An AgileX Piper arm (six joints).
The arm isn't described. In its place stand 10 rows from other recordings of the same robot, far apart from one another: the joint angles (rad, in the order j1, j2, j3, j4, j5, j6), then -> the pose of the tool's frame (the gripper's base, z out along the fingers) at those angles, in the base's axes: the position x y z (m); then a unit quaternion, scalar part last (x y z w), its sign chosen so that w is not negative.
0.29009 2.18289 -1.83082 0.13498 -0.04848 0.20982 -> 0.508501, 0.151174, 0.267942, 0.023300, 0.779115, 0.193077, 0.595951
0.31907 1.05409 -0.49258 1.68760 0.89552 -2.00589 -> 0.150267, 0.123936, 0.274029, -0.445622, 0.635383, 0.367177, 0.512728
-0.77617 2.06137 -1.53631 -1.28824 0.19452 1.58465 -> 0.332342, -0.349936, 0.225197, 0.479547, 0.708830, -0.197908, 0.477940
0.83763 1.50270 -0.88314 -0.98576 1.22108 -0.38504 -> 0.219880, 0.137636, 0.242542, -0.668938, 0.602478, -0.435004, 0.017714
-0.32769 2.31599 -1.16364 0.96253 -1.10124 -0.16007 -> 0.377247, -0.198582, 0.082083, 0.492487, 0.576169, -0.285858, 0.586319
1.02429 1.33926 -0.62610 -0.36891 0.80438 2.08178 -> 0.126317, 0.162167, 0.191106, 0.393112, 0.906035, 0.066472, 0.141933
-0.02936 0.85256 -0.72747 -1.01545 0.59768 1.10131 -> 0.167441, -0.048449, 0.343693, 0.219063, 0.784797, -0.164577, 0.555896
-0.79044 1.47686 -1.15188 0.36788 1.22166 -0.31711 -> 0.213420, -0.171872, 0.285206, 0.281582, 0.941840, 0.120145, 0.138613
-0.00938 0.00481 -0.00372 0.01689 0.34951 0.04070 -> 0.053581, 0.000024, 0.182755, 0.024413, 0.793448, 0.016642, 0.607920
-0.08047 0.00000 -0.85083 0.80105 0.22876 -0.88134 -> -0.086373, 0.021832, 0.439798, -0.077854, 0.384591, -0.048409, 0.918523
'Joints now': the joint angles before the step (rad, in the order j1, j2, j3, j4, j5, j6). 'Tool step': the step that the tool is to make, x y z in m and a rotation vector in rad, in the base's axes. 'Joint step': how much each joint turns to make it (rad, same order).
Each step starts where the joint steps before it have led.
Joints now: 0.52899, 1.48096, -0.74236, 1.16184, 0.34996, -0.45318
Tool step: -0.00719, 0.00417, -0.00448, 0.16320, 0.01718, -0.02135
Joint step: 0.00001, 0.00185, 0.06315, 0.49280, 0.05651, -0.38984
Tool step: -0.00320, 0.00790, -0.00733, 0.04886, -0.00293, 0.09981
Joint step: -0.00002, 0.04023, 0.00941, 0.08975, 0.11042, -0.14180
